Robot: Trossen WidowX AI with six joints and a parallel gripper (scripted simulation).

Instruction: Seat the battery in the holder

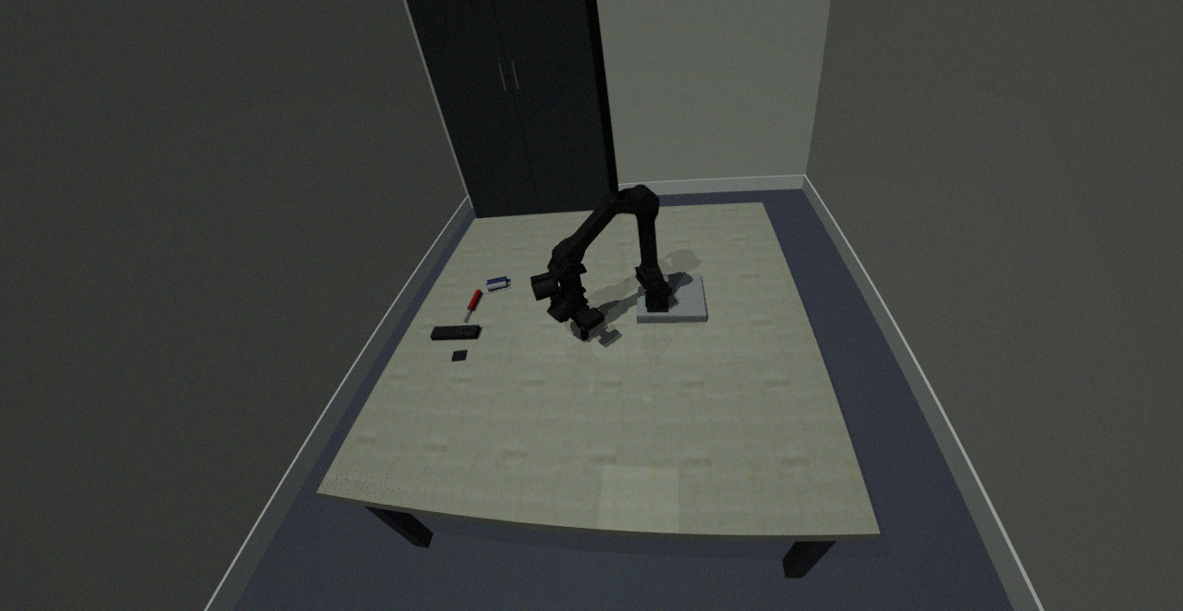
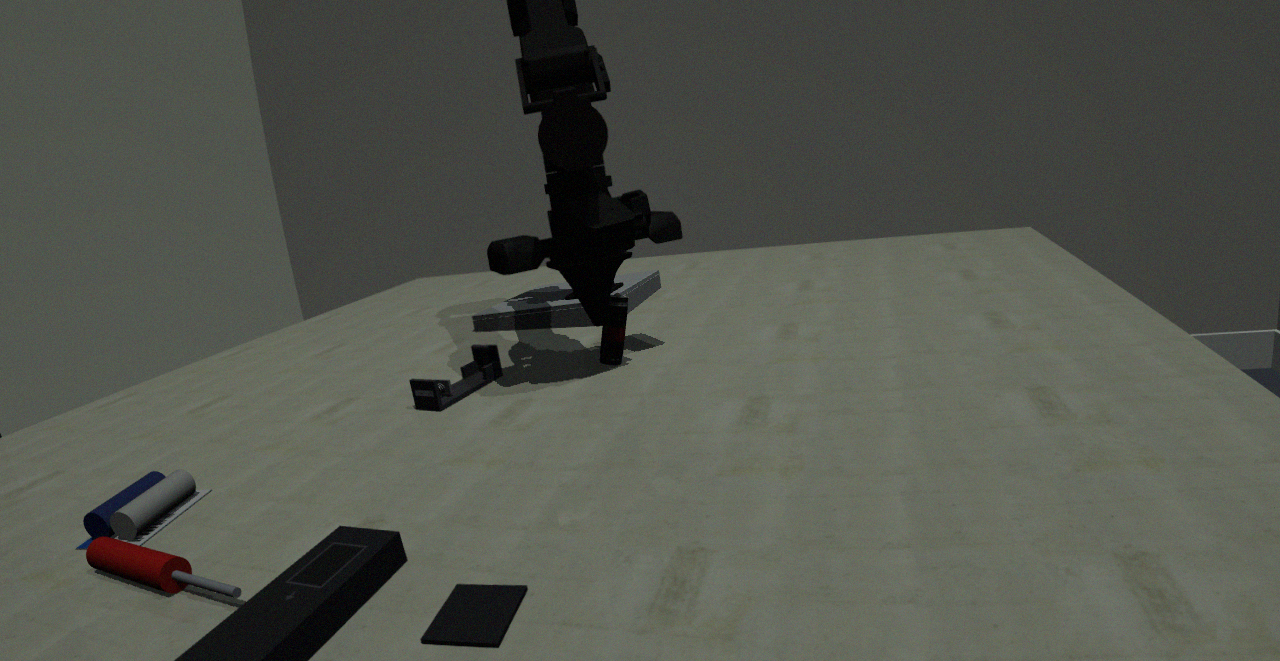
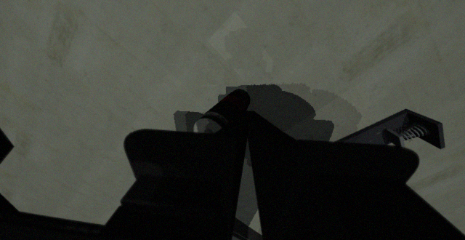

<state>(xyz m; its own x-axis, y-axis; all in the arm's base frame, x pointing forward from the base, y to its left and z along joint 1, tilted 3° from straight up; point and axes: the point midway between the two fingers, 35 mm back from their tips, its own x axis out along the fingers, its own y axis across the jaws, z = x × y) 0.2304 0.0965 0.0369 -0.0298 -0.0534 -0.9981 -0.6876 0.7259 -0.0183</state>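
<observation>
Now: the battery 10 mm to the left of my gripper tip, 10 mm below it and 10 mm behind it. Also, from my gripper tip: black plate 380 mm ahead, 70 mm to the left, 40 mm below; long black box 420 mm ahead, 30 mm below, 20 mm to the right; red-handled screwdriver 400 mm ahead, 140 mm to the right, 30 mm below.
</observation>
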